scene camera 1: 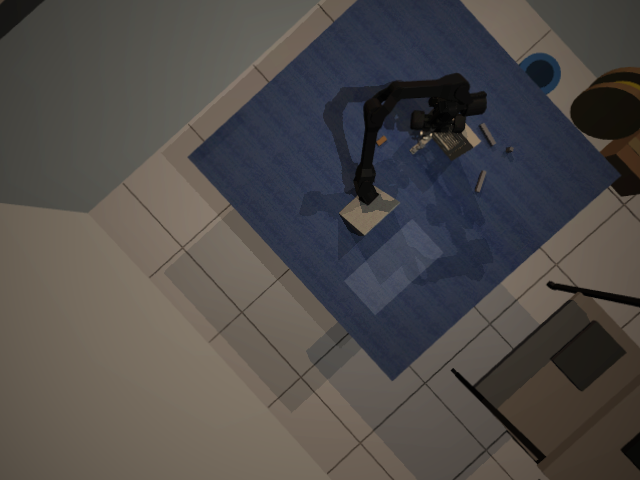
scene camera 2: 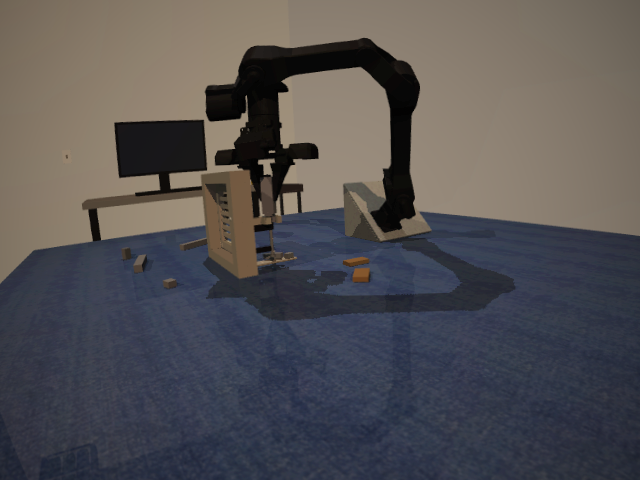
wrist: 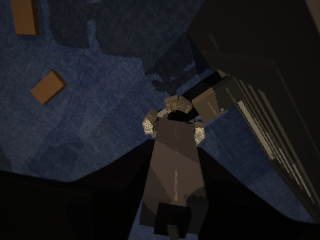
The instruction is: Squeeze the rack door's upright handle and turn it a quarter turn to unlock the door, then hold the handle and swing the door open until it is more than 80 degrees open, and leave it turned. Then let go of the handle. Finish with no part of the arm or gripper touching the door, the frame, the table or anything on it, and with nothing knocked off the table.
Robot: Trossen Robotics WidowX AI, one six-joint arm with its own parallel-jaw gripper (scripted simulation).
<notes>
I see my gripper and a beige rack frame.
My gripper is seen too in scene camera 1 and in the wrist view.
</notes>
